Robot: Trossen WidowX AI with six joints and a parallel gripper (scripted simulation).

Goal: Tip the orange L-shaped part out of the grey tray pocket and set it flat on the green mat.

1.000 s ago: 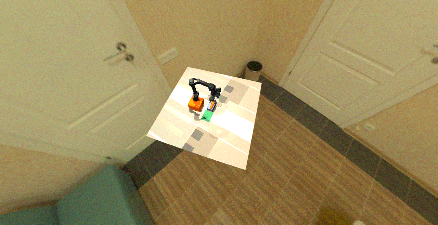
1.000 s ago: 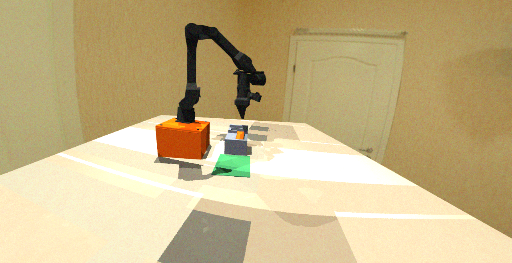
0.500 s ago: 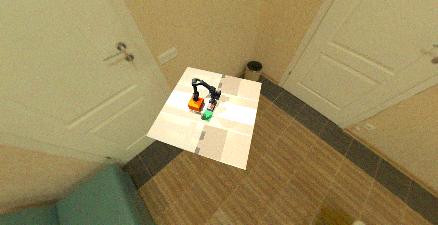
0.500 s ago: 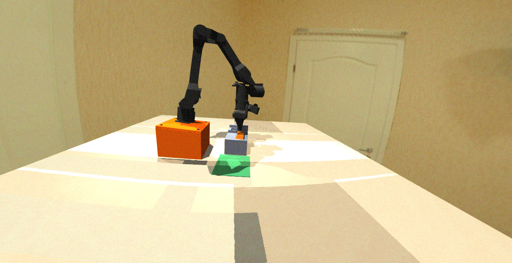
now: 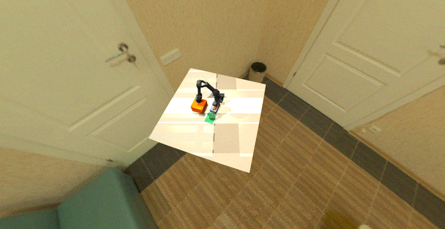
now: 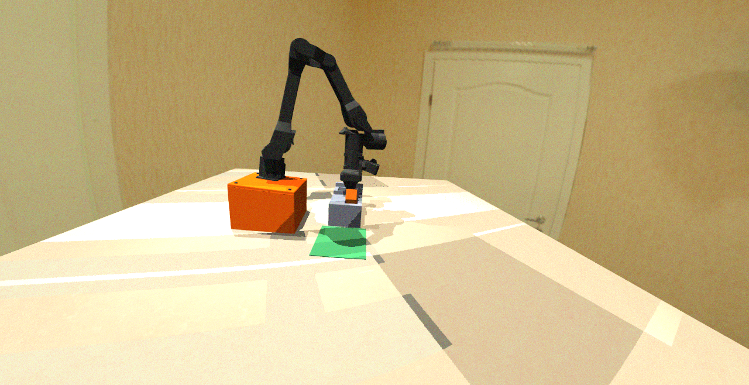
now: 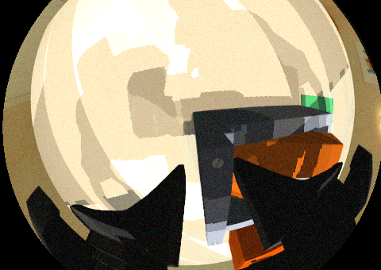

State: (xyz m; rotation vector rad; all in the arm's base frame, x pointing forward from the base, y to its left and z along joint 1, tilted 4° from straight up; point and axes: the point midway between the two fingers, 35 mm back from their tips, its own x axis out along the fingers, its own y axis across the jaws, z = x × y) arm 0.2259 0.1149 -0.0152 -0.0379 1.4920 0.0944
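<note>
Right now my gripper tip is 1 cm past the orange L-shaped part and 6 cm to the left of it. From my gripper tip the other things lie so: green mat: 1 cm ahead, 22 cm to the right, 6 cm below.
</note>
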